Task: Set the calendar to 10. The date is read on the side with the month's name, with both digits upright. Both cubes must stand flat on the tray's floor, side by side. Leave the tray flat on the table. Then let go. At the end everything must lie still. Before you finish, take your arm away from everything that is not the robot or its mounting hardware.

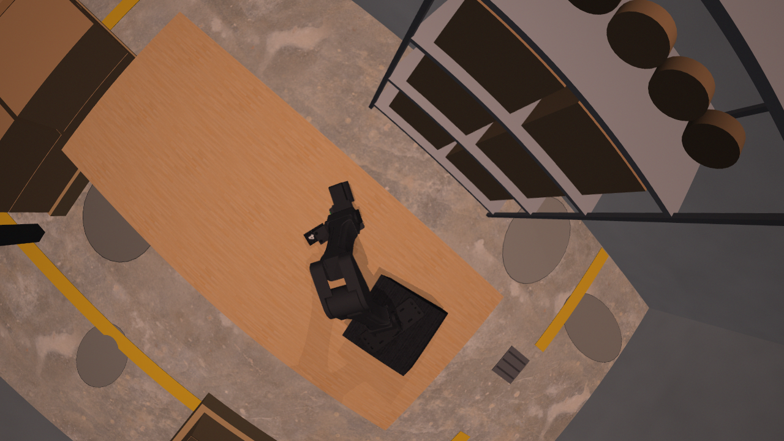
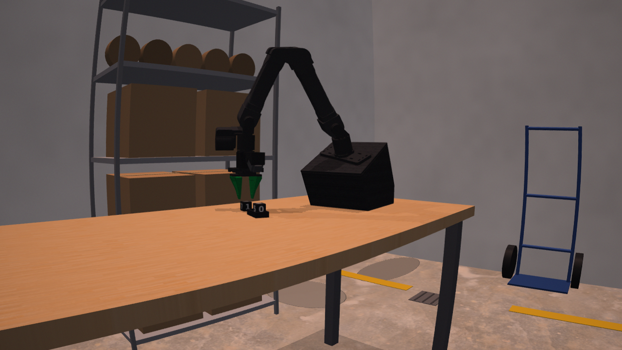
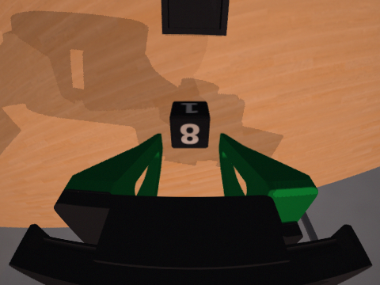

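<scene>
The black tray is 110 mm to the left of my hand, 40 mm below it and 10 mm ahead of it.
</scene>
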